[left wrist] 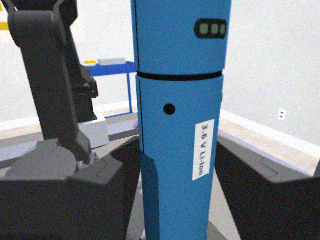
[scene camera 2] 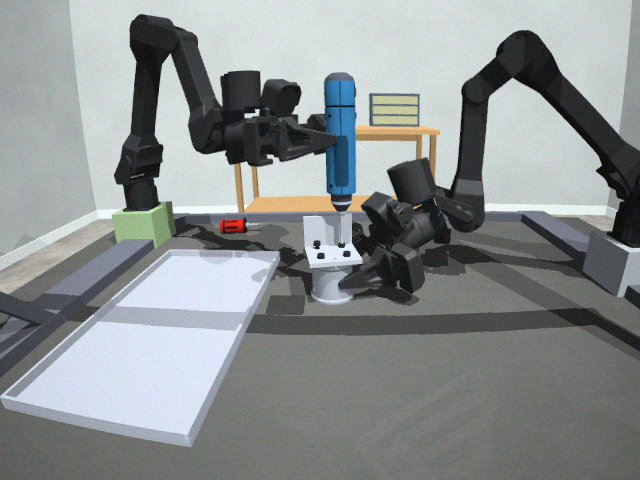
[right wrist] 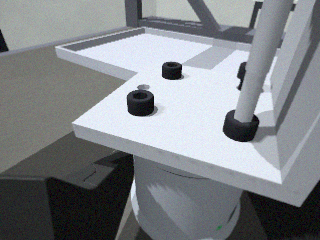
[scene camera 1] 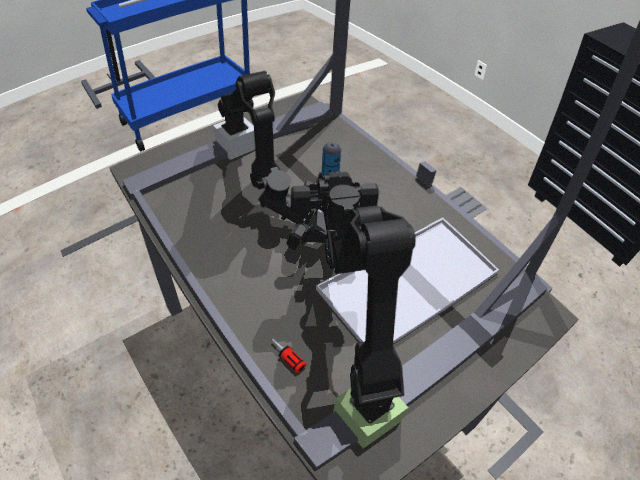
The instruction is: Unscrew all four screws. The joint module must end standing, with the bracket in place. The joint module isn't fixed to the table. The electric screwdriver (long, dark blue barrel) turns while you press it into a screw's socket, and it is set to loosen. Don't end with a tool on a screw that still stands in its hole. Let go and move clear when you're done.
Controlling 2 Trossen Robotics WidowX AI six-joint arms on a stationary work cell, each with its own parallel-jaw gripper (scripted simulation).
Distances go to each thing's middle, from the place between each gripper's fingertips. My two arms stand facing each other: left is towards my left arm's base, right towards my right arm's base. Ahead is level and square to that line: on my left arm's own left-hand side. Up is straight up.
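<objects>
From my right hand: joint module [scene camera 2: 326, 290], 10 mm below, 20 mm behind, 20 mm to the left; white tray [scene camera 2: 146, 356], 30 mm below, 140 mm behind, 210 mm to the left. White bracket [scene camera 2: 326, 228]: my right hand 40 mm below it, 20 mm past it, 20 mm to the right of it.
From my left hand: joint module, 19 cm below, 3 cm behind, 2 cm to the right; white tray, 21 cm below, 15 cm behind, 17 cm to the left. White bracket: my left gripper 15 cm above it, 3 cm past it, 2 cm to the left of it.
</objects>
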